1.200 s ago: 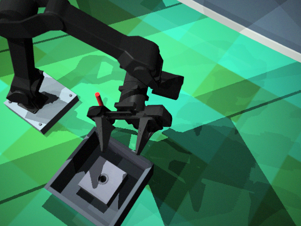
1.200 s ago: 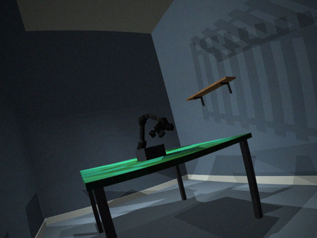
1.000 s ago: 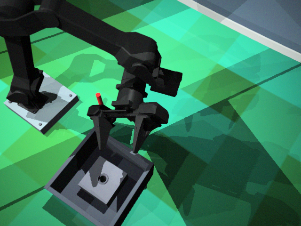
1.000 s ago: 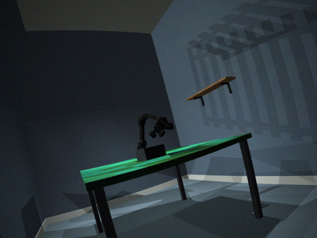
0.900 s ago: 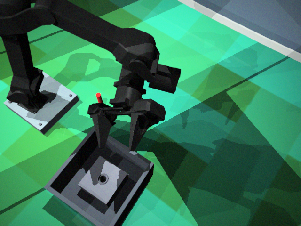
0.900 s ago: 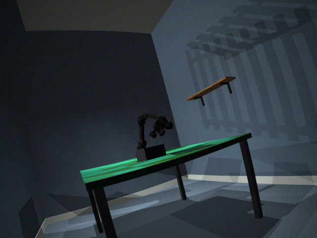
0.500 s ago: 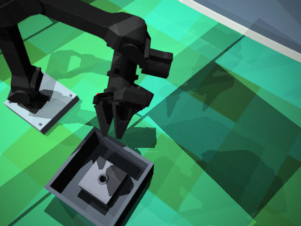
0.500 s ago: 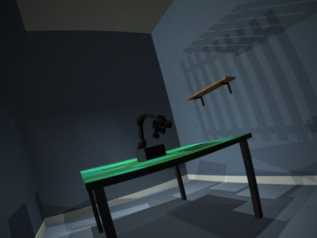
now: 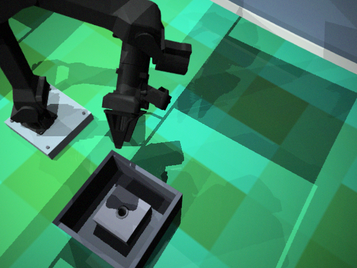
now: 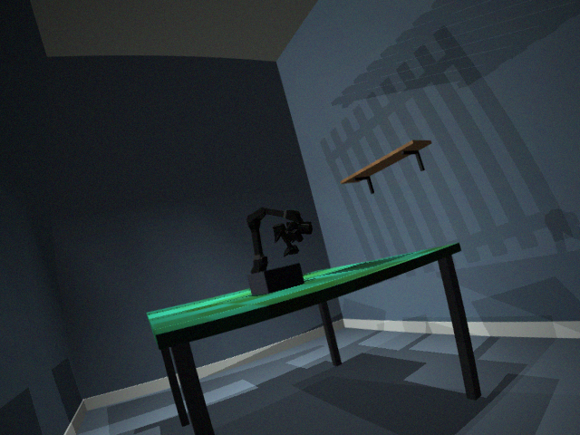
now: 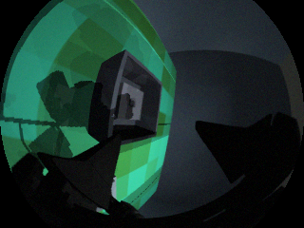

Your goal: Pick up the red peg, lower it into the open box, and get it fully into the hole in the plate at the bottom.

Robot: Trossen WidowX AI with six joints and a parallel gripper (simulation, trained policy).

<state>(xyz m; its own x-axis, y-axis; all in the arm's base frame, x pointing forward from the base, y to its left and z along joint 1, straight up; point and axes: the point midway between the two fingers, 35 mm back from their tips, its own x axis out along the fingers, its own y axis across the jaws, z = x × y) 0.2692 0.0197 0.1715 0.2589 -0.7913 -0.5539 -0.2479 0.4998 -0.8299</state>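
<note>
Right now my gripper tip is 100 mm past the red peg, 100 mm to the right of it and 150 mm above it. From my gripper tip the other things lie so: grey box: 40 mm ahead, 90 mm to the right, 160 mm below; then grey plate: 40 mm ahead, 90 mm to the right, 140 mm below.
</note>
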